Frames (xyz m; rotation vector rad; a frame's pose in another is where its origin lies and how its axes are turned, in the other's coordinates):
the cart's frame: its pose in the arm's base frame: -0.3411 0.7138 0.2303 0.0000 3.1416 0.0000
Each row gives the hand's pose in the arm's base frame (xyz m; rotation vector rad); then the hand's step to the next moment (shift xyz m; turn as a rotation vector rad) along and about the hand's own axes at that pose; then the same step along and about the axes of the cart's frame.
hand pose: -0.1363 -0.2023 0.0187 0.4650 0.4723 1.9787
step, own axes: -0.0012 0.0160 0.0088 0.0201 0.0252 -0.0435
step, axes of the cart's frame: 0.0070 -0.0066 -0.0156 0.0496 0.0021 0.0216
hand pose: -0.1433 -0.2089 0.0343 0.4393 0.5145 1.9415
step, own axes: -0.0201 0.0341 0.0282 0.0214 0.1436 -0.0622
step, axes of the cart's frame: 0.0032 -0.0267 -0.0405 0.1494 -0.0440 -0.0262
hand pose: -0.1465 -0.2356 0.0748 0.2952 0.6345 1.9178
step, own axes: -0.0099 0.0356 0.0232 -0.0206 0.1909 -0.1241
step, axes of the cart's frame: 0.0123 -0.0132 -0.0397 0.1975 -0.1150 -0.0044
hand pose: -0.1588 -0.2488 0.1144 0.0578 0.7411 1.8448
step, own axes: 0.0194 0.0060 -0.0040 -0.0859 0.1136 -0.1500
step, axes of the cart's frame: 0.0144 0.0136 0.0060 0.1165 -0.1670 0.0363
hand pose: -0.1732 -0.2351 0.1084 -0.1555 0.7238 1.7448
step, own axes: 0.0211 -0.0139 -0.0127 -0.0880 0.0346 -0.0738
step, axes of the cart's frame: -0.0028 0.0124 0.0252 0.0237 -0.1175 0.0050
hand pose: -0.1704 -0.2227 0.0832 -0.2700 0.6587 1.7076
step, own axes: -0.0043 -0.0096 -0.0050 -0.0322 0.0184 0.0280
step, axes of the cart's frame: -0.0094 -0.0052 0.0045 0.0048 -0.0129 -0.0444
